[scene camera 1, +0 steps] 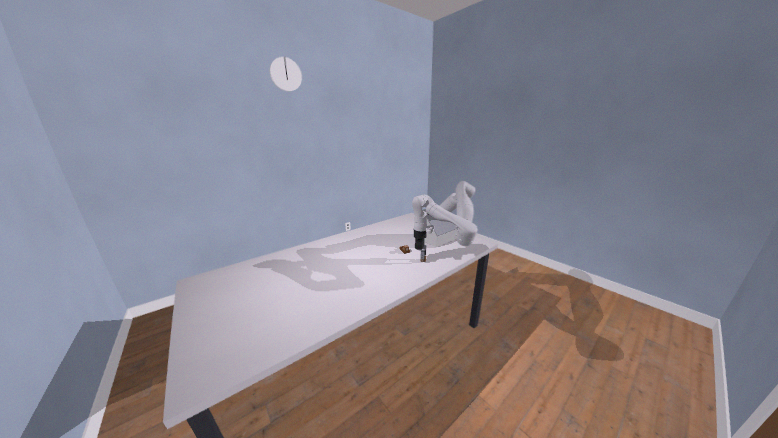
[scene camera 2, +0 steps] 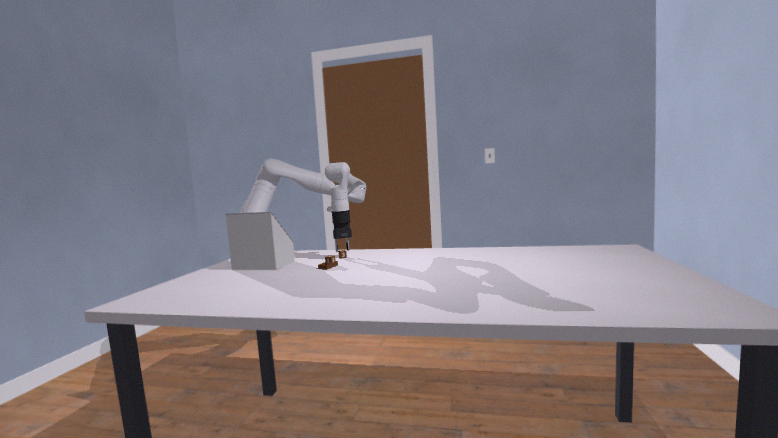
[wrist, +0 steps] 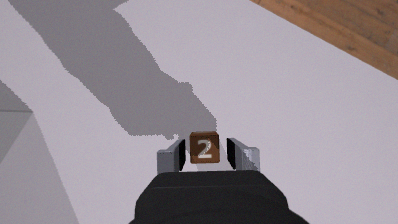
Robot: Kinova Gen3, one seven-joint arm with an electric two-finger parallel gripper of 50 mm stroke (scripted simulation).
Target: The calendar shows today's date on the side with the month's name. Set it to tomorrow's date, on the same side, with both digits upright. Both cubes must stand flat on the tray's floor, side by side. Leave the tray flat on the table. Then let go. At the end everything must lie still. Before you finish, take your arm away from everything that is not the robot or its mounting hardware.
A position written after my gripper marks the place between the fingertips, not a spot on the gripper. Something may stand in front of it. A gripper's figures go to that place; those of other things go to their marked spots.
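My gripper point(wrist: 206, 149), 18 cm from the lens. Cube point(wrist: 204, 146), 18 cm from the lens.
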